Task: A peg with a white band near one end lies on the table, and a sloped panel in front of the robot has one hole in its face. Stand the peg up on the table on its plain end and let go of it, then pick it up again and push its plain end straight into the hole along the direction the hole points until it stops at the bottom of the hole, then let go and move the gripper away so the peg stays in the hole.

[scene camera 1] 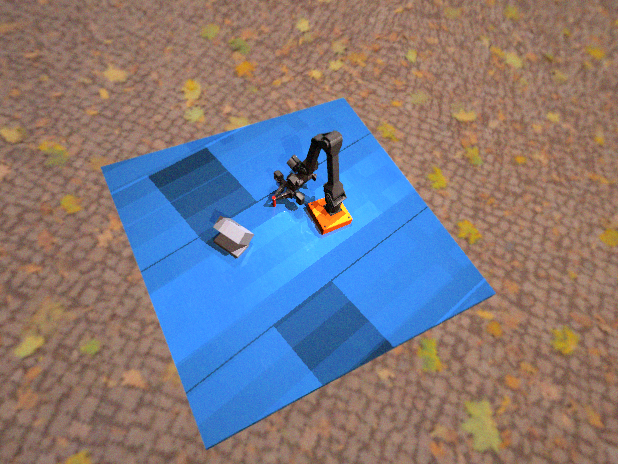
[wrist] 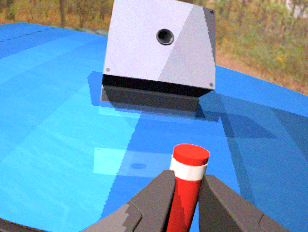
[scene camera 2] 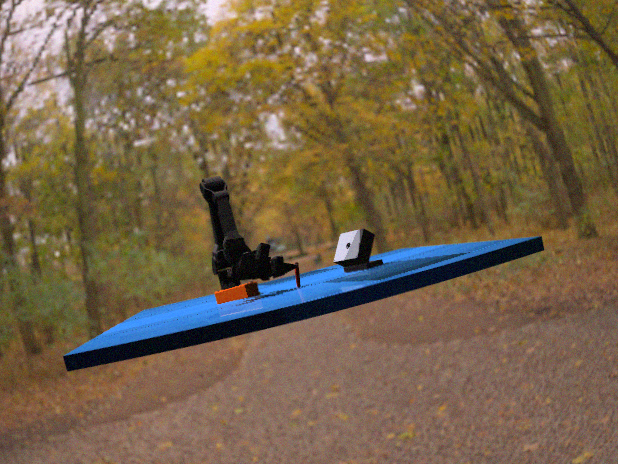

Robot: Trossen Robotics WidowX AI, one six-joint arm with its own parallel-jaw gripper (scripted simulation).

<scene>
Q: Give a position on a dark foot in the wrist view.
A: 126,95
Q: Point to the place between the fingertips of the gripper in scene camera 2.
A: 295,266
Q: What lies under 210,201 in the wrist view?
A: The gripper.
</scene>
